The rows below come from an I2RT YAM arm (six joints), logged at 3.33 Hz.
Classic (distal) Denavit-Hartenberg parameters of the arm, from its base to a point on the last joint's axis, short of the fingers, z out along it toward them. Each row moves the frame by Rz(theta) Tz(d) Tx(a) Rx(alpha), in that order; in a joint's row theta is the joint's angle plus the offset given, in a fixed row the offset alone. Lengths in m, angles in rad.
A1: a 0.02, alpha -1.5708, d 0.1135, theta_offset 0
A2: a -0.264, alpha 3.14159, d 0, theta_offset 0
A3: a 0.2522, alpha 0, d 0, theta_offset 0.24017
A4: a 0.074, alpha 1.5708, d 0, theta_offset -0.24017
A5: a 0, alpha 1.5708, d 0, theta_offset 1.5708
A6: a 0, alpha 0, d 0.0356, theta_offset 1.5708
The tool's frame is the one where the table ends.
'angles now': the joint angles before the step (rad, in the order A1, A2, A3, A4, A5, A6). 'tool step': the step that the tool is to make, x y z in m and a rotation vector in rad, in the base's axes. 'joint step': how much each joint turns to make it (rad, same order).
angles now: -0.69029 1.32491 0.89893 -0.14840 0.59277 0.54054
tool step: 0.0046 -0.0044 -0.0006 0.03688 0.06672 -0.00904
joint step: -0.00004 0.03989 0.05135 -0.08203 0.01542 -0.00771
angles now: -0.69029 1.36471 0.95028 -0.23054 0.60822 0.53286
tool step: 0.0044 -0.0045 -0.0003 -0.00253 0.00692 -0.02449
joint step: 0.00003 0.02901 0.02429 -0.00598 0.02336 0.01202
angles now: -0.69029 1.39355 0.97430 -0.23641 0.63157 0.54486
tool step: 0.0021 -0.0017 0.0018 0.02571 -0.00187 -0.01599
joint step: 0.00003 0.01622 0.03166 -0.04969 -0.00056 0.03273
